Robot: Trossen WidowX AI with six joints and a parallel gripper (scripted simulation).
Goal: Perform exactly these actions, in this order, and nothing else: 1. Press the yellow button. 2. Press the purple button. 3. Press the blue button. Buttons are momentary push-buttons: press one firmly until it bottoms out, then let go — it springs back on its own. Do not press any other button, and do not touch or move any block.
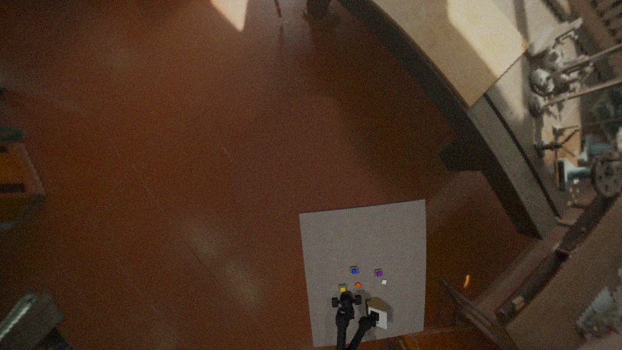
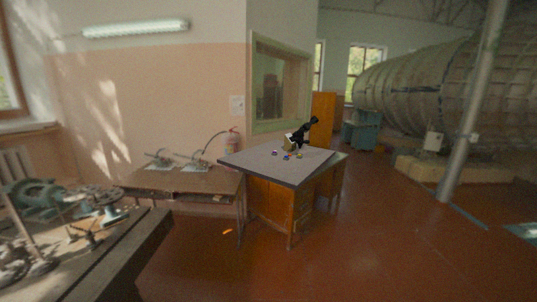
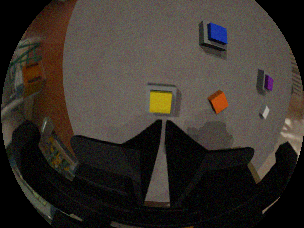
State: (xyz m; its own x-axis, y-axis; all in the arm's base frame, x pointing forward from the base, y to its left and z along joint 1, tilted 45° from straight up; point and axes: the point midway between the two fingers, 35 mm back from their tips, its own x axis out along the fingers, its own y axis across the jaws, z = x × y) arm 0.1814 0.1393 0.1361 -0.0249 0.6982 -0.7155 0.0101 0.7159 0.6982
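Right now my gripper tip is 26 cm to the left of the purple button, 8 cm short of it and 7 cm above it. From my gripper tip the other things lie so: blue button 13 cm ahead, 8 cm to the right, 7 cm below; then orange block 11 cm to the right, 10 cm below; then yellow button 7 cm below.
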